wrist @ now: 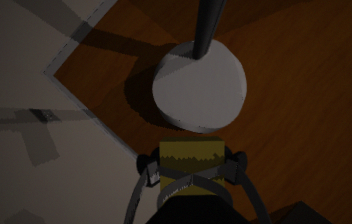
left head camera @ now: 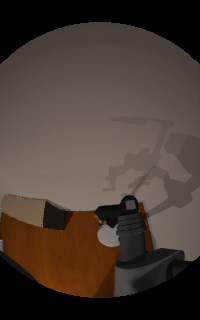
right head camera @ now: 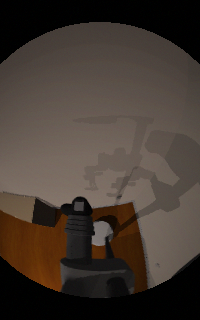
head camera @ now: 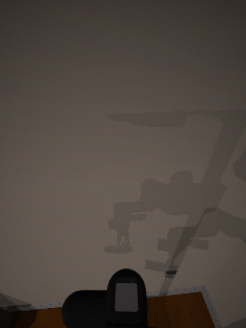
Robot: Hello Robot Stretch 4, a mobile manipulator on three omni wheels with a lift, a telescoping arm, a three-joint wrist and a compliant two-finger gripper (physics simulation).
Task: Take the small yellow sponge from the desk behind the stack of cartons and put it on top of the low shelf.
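Pixels of known places: gripper, fingertip midpoint: (wrist: 191,159); robot's base, origin of the base link: (wrist: 197,90) (left head camera: 111,233) (right head camera: 99,232).
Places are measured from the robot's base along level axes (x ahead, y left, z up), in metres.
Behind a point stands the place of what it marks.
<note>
The small yellow sponge (wrist: 192,149) @(z 0.882, x 0.151, y 0.073 m) is between the two fingertips of my gripper (wrist: 191,159) @(z 0.837, x 0.163, y 0.087 m) in the wrist view, pressed from both sides. My gripper is shut on it, and the sponge is held above the floor. In the left head view a bit of yellow shows at the dark wrist. The low shelf (left head camera: 22,211) @(z 0.583, x 0.085, y 1.230 m) (right head camera: 16,206) @(z 0.582, x 0.115, y 1.209 m) stands against the wall at the left of both side head views, with its light top and dark end showing; my gripper is to the right of it. The desk and the stack of cartons do not show in these views.
A wall (head camera: 100,100) @(z 1.445, x 0.460, y 0.057 m) (left head camera: 90,100) @(z 1.491, x 0.455, y 0.111 m) (right head camera: 90,100) @(z 1.486, x 0.470, y -0.043 m) fills the upper head views and carries the robot's shadow. Wooden floor (left head camera: 60,255) @(z -0.028, x -0.544, y 0.830 m) (wrist: 295,100) @(z -0.028, x -0.344, y 0.391 m) meets it at a pale skirting, with a corner at the right. A white round disc (left head camera: 107,237) @(z 0.187, x -0.053, y 0.059 m) (right head camera: 102,233) @(z 0.187, x -0.008, y -0.054 m) (wrist: 200,95) @(z 0.187, x 0.030, y 0.032 m) is below the arm. A dark edge (wrist: 300,214) @(z 0.044, x 0.049, y 0.812 m) shows at lower right.
</note>
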